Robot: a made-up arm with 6 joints. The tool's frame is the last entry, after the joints.
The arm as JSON. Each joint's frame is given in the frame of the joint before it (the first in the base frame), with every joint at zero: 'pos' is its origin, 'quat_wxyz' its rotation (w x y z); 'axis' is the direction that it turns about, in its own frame. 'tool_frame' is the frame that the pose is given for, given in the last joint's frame.
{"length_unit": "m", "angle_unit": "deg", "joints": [
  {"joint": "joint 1", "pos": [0.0, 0.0, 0.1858], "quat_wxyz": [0.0, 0.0, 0.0, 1.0], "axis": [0.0, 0.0, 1.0]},
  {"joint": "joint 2", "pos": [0.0, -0.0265, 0.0], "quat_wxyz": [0.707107, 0.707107, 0.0, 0.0], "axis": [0.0, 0.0, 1.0]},
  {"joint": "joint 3", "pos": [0.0, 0.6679, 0.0], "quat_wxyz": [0.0, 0.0, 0.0, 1.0], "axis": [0.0, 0.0, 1.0]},
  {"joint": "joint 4", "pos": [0.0, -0.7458, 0.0], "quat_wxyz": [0.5, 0.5, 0.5, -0.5], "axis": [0.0, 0.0, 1.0]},
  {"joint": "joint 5", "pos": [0.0, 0.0, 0.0], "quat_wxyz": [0.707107, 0.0, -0.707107, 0.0], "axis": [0.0, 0.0, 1.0]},
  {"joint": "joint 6", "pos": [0.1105, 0.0, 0.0], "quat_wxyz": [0.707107, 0.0, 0.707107, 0.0], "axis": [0.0, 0.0, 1.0]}
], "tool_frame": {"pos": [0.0, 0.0, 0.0], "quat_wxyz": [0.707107, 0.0, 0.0, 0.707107]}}
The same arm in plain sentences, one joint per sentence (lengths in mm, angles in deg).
The arm has six revolute joints in a row. What follows holds with every joint at zero, and every direction is one of the base frame's.
The first joint sits 185.8 mm along +z from the base frame's origin and rotates about +z.
The second joint sits 26.5 mm along +y from the first joint and rotates about +y.
The third joint sits 667.9 mm along +z from the second joint and rotates about +y.
The fourth joint sits 745.8 mm along +z from the third joint and rotates about +z.
The fifth joint sits at the same point as the fourth joint and rotates about +y.
The sixth joint sits 110.5 mm along +z from the fifth joint and rotates about +z.
The tool frame, which is the frame that the pose is given for, sits at the same point as the sixth joint; its axes are parallel to the base frame's.

